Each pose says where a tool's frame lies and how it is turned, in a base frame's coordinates. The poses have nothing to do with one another.
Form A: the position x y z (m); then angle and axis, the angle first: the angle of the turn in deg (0 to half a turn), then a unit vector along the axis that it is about.
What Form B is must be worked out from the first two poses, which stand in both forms.
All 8 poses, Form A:
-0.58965 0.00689 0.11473 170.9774 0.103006 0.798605 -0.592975
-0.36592 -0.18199 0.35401 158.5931 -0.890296 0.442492 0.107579
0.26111 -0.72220 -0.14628 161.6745 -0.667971 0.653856 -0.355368
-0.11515 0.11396 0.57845 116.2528 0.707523 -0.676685 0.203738
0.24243 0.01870 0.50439 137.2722 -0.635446 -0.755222 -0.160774
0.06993 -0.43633 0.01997 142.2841 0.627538 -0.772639 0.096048
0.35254 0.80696 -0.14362 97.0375 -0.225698 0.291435 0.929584
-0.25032 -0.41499 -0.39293 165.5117 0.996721 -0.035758 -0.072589
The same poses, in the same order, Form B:
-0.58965 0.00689 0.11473 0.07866 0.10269 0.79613 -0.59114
-0.36592 -0.18199 0.35401 0.18573 -0.87481 0.43479 0.10571
0.26111 -0.72220 -0.14628 0.15924 -0.65945 0.64551 -0.35083
-0.11515 0.11396 0.57845 0.52805 0.60084 -0.57465 0.17302
0.24243 0.01870 0.50439 0.36429 -0.59178 -0.70333 -0.14973
0.06993 -0.43633 0.01997 0.32322 0.59385 -0.73117 0.09089
0.35254 0.80696 -0.14362 0.66237 -0.16909 0.21834 0.69642
-0.25032 -0.41499 -0.39293 0.12610 0.98876 -0.03547 -0.07201

